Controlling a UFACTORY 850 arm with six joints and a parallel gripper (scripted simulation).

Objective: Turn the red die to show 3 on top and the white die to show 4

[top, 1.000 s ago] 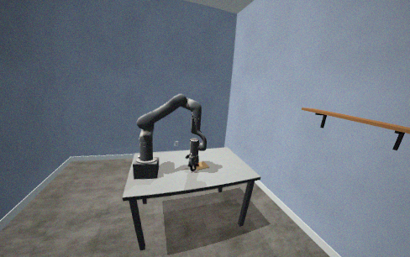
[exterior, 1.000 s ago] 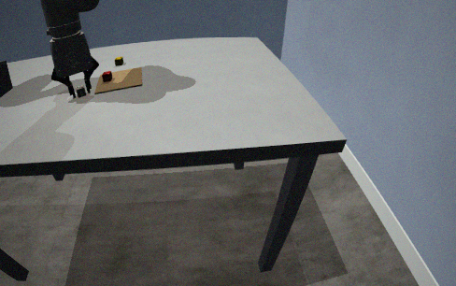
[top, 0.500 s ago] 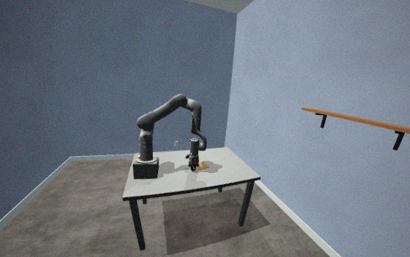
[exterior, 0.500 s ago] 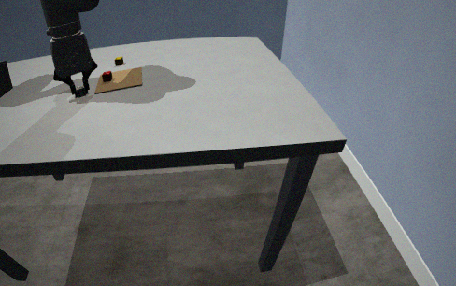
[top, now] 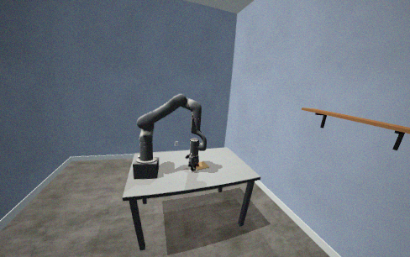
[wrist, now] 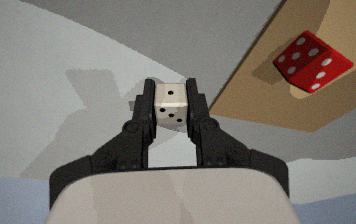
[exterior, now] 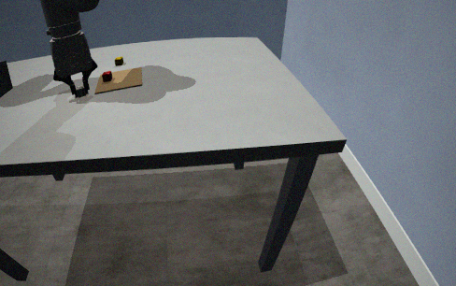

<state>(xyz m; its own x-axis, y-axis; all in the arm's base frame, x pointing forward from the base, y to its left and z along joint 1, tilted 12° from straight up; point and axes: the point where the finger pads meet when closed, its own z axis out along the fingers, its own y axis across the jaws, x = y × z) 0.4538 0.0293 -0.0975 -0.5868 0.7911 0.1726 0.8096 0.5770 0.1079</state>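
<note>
My hand is 10 mm above the white die. From my hand the other things lie so: tan mat (90 mm to the left, 90 mm ahead, 20 mm below); red die (80 mm to the left, 50 mm ahead, 10 mm below); yellow die (220 mm to the left, 30 mm ahead, 10 mm below).
</note>
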